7 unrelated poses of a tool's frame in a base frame.
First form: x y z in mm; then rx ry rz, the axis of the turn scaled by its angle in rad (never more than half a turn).
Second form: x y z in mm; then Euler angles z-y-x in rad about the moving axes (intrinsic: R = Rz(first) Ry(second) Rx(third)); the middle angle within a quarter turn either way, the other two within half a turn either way. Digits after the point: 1 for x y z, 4 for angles.
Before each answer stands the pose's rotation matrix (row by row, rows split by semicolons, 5 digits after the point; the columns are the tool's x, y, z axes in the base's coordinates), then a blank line. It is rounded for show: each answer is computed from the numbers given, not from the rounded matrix.
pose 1, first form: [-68.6, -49.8, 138.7, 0.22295, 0.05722, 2.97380]
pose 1, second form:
-0.97630 -0.15491 0.15115; 0.16061 -0.98667 0.02619; 0.14508 0.04984 0.98816

[-68.6, -49.8, 138.7, 2.9785, -0.1456, 0.0504]
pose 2, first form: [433.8, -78.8, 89.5, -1.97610, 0.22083, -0.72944]
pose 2, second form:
0.80315 0.14623 0.57756; -0.44201 -0.50375 0.74220; 0.39948 -0.85138 -0.33995

[433.8, -78.8, 89.5, -0.5031, -0.4109, -1.9507]
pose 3, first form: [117.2, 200.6, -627.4, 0.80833, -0.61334, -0.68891]
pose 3, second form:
0.62533 0.31040 -0.71597; -0.74707 0.50325 -0.43431; 0.22550 0.80647 0.54659

[117.2, 200.6, -627.4, -0.8739, -0.2275, 0.9752]
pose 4, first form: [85.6, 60.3, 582.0, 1.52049, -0.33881, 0.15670]
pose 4, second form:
0.94345 -0.30916 -0.11970; -0.10899 0.05174 -0.99269; 0.31310 0.94960 0.01512

[85.6, 60.3, 582.0, -0.1150, -0.3185, 1.5549]
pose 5, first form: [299.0, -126.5, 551.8, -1.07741, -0.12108, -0.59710]
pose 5, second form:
0.83692 0.51321 0.19019; -0.39859 0.33337 0.85439; 0.37508 -0.79087 0.48357

[299.0, -126.5, 551.8, -0.4445, -0.3845, -1.0220]
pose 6, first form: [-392.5, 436.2, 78.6, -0.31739, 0.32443, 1.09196]
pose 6, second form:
0.42335 -0.90044 0.09992; 0.80892 0.42536 0.40585; -0.40795 -0.09099 0.90846

[-392.5, 436.2, 78.6, 1.0886, 0.4202, -0.0998]
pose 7, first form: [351.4, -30.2, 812.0, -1.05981, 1.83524, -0.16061]
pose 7, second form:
-0.14697 -0.59307 0.79162; -0.72156 0.61170 0.32431; -0.67657 -0.52354 -0.51784

[351.4, -30.2, 812.0, -1.7717, 0.7431, -2.3507]
